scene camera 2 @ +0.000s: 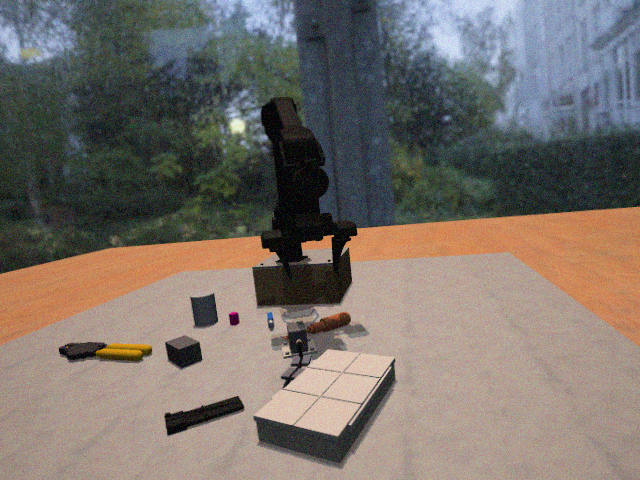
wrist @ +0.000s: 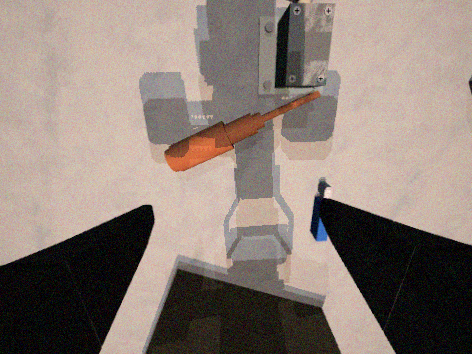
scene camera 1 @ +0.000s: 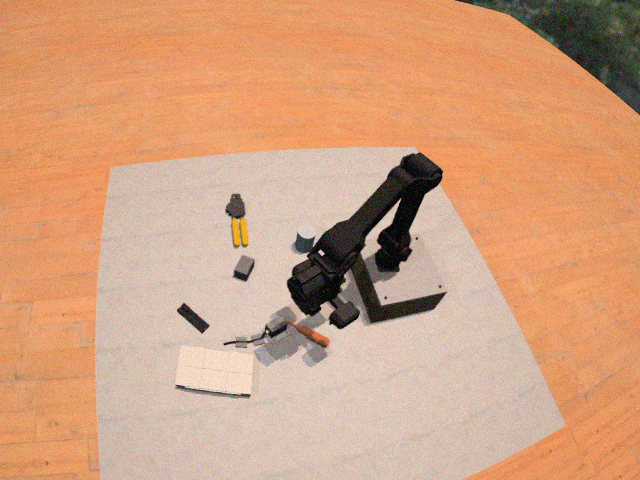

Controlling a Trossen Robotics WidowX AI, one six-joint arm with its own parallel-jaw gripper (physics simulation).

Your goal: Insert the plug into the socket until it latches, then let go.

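Places are measured from the arm's base along level axes (x ahead, y left, z up), in centimetres.
Pixels of known places: gripper, fingertip midpoint: (scene camera 2: 313,276) (wrist: 237,209); arm's base at its link origin: (scene camera 2: 292,259) (scene camera 1: 387,262).
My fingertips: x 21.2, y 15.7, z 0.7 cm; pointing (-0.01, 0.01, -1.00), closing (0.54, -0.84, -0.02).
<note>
For each thing: its top centre in the pictures, then the offset to it from my fingertips. "spot": a spot on its surface instead.
- plug at its top centre: (wrist: 325,216) (scene camera 2: 270,316) dy -11.5, dx -0.2, dz -9.1 cm
- socket at its top centre: (wrist: 310,39) (scene camera 2: 296,326) (scene camera 1: 275,324) dy +0.5, dx +10.6, dz -6.7 cm
- orange screwdriver at its top centre: (wrist: 243,131) (scene camera 2: 316,318) (scene camera 1: 304,327) dy +1.0, dx +2.8, dz -7.9 cm
- tiled box at its top centre: (scene camera 2: 331,382) (scene camera 1: 214,369) dy +13.5, dx +26.5, dz -7.6 cm
- black bar at its top centre: (scene camera 2: 203,406) (scene camera 1: 192,316) dy -2.5, dx +33.0, dz -9.6 cm
- dark block at its top centre: (scene camera 2: 182,342) (scene camera 1: 244,264) dy -19.0, dx +18.8, dz -7.6 cm
- grey cylinder at its top centre: (scene camera 2: 202,294) (scene camera 1: 307,231) dy -29.1, dx +0.4, dz -4.1 cm
- magenta cylinder at its top centre: (scene camera 2: 233,313) dy -21.0, dx +0.1, dz -8.6 cm
- yellow-handled pliers at a spot on its surface: (scene camera 2: 121,352) spot: dy -31.5, dx +22.3, dz -9.3 cm
The plug (scene camera 2: 270,320) (wrist: 318,222), a small blue body with a metal tip, lies on the mat, apart from the socket. In the wrist view the right finger partly covers it. The plug does not show in scene camera 1. The socket (scene camera 1: 276,328) (scene camera 2: 297,334) (wrist: 311,47) is a grey screwed box on a light plate, with a dark cable at its far side. My gripper (scene camera 2: 312,274) (wrist: 237,209) is wide open and empty, above the mat on the arm-base side of the socket.
An orange screwdriver (scene camera 1: 312,335) (scene camera 2: 330,322) (wrist: 200,147) lies close before the socket. A tiled box (scene camera 1: 214,370) (scene camera 2: 330,392), black bar (scene camera 1: 192,317) (scene camera 2: 204,414), dark block (scene camera 1: 244,267) (scene camera 2: 183,351), grey cylinder (scene camera 1: 305,239) (scene camera 2: 204,310), magenta cylinder (scene camera 2: 233,318) and yellow-handled pliers (scene camera 1: 240,229) (scene camera 2: 121,352) stand or lie around.
</note>
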